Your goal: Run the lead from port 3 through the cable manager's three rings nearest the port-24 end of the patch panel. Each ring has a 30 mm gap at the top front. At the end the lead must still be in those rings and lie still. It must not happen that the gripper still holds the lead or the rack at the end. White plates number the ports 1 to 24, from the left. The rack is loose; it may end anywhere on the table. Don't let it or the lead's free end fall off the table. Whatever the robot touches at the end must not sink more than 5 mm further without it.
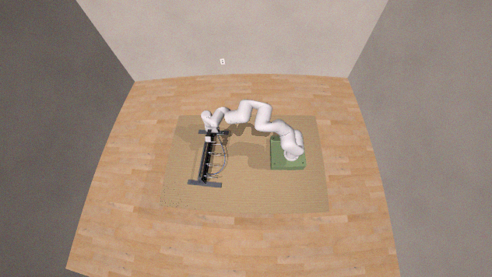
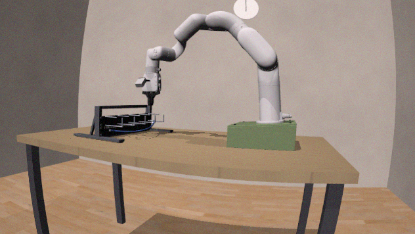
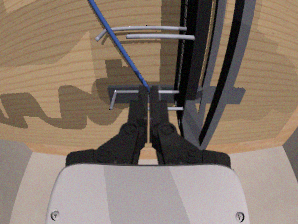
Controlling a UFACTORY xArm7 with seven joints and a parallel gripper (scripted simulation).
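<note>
The black rack is 13 cm to the left of my hand, 10 cm below it and 8 cm ahead of it.
</note>
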